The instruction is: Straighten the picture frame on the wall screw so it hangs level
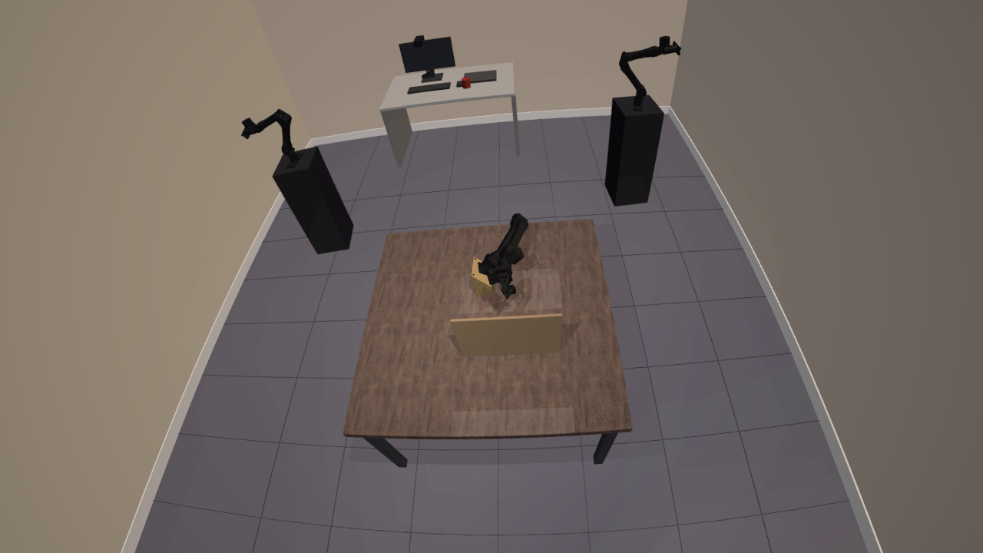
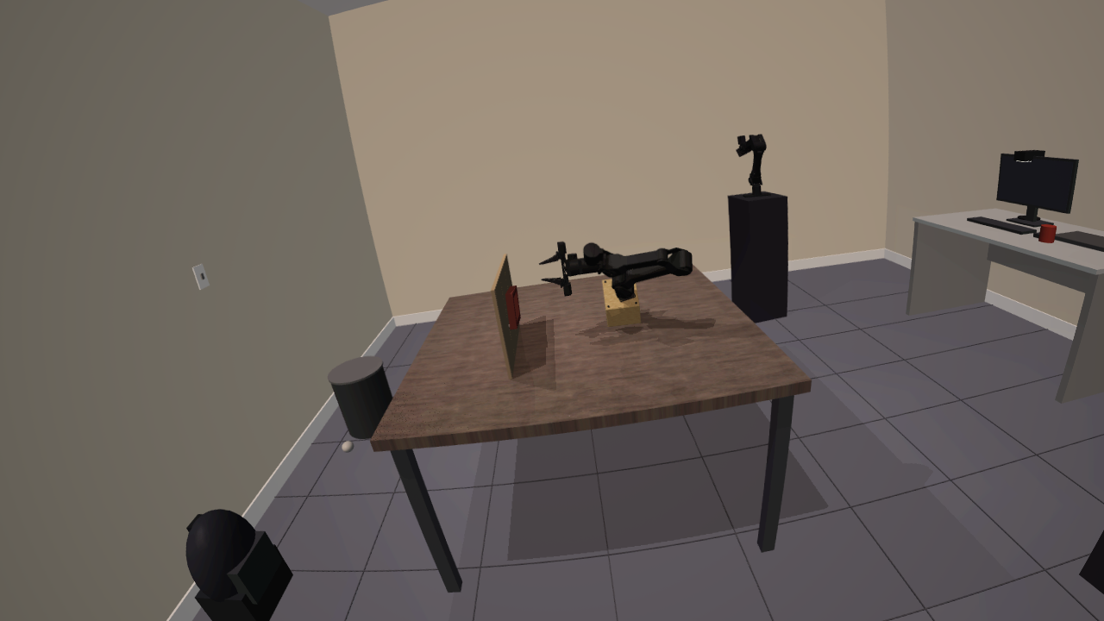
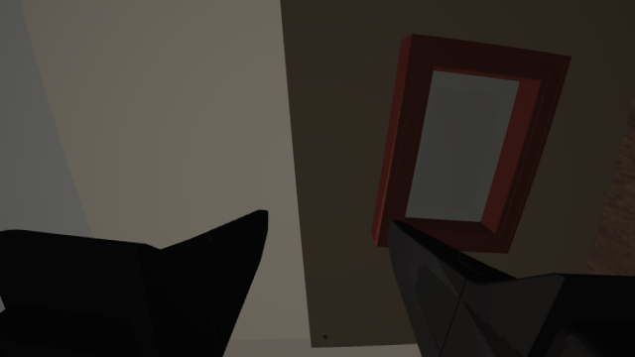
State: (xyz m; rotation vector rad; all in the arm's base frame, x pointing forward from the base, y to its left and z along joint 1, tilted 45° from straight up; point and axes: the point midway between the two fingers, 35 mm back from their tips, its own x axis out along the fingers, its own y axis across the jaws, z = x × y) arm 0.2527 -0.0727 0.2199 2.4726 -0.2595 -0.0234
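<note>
Right now the picture frame is 120 mm ahead of my gripper tip, 110 mm below it and 10 mm to the right of it. Round my gripper tip: tan wall panel: 130 mm below, 130 mm ahead, 10 mm to the right.
</note>
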